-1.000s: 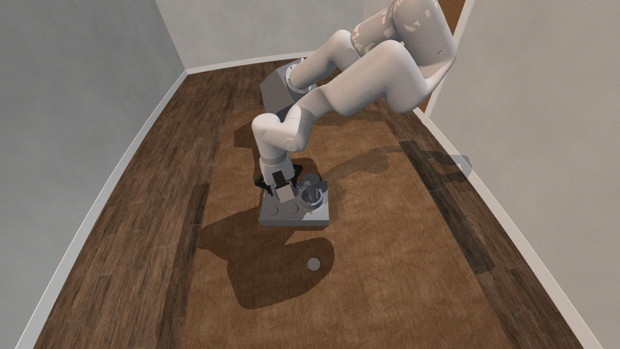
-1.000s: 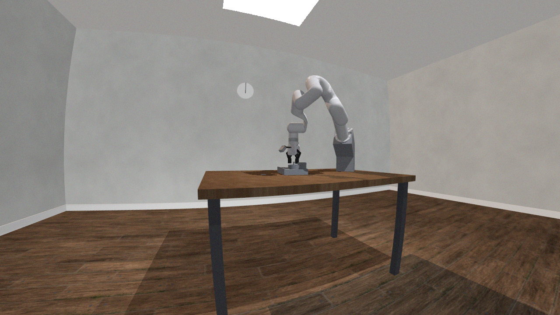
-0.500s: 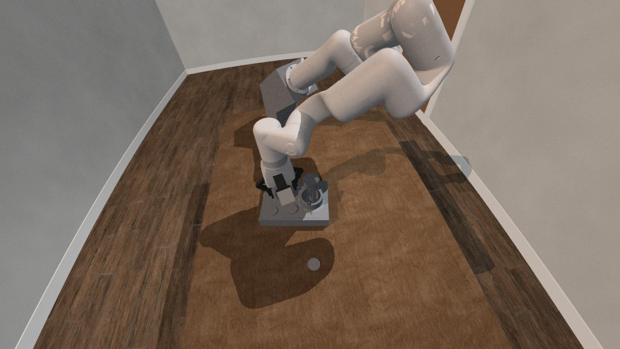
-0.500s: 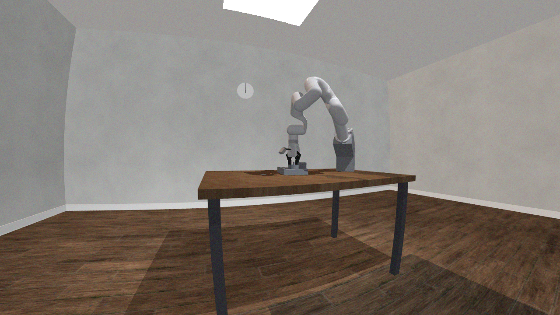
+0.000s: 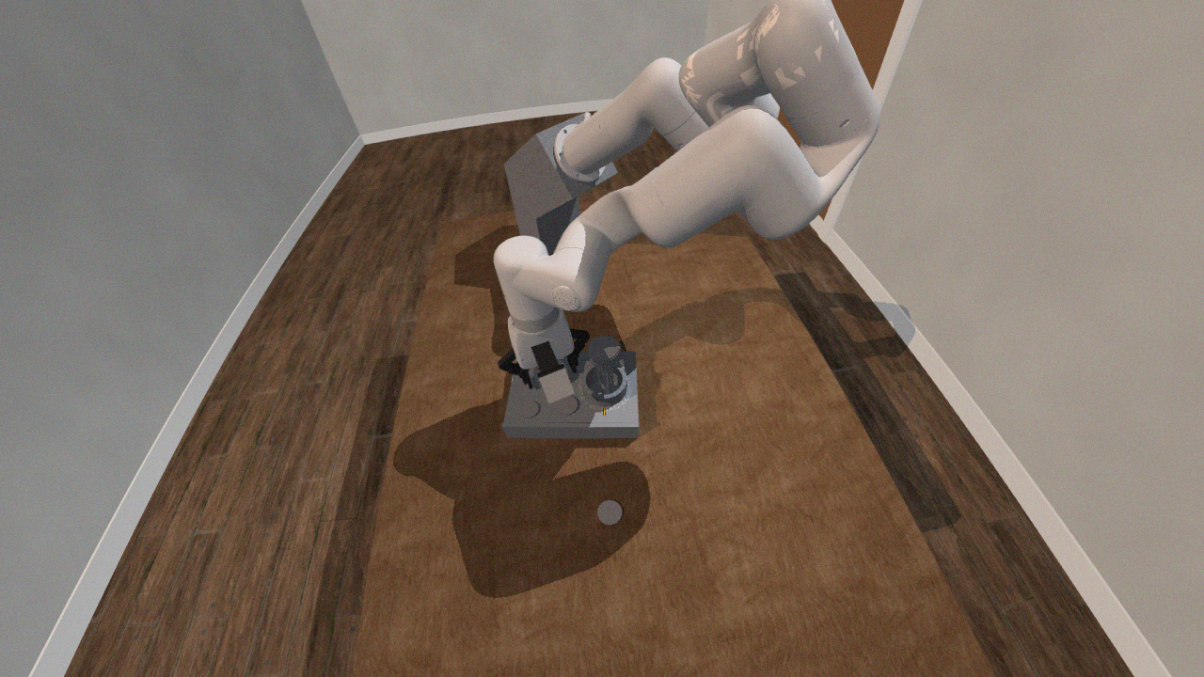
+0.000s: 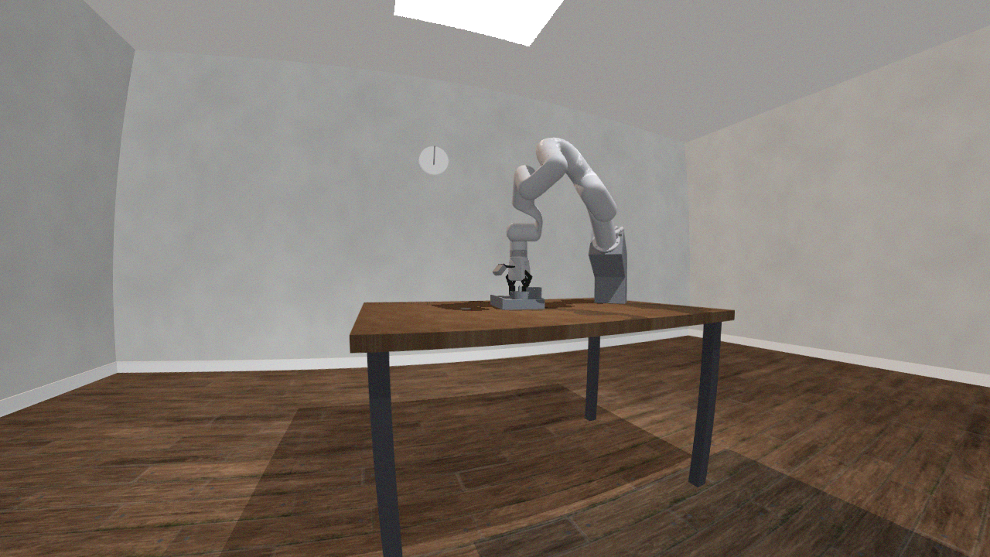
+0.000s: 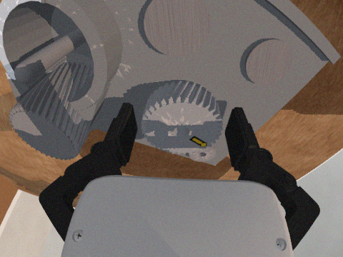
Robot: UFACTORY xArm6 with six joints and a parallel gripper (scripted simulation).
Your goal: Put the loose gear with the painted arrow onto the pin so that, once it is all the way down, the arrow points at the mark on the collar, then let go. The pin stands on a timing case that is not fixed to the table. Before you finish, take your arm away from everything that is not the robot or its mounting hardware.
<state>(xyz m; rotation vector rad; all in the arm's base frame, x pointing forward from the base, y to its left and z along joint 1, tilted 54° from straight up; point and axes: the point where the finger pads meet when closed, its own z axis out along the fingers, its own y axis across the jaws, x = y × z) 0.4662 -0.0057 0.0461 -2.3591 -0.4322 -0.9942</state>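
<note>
The grey gear is 1 cm below my hand.
</note>
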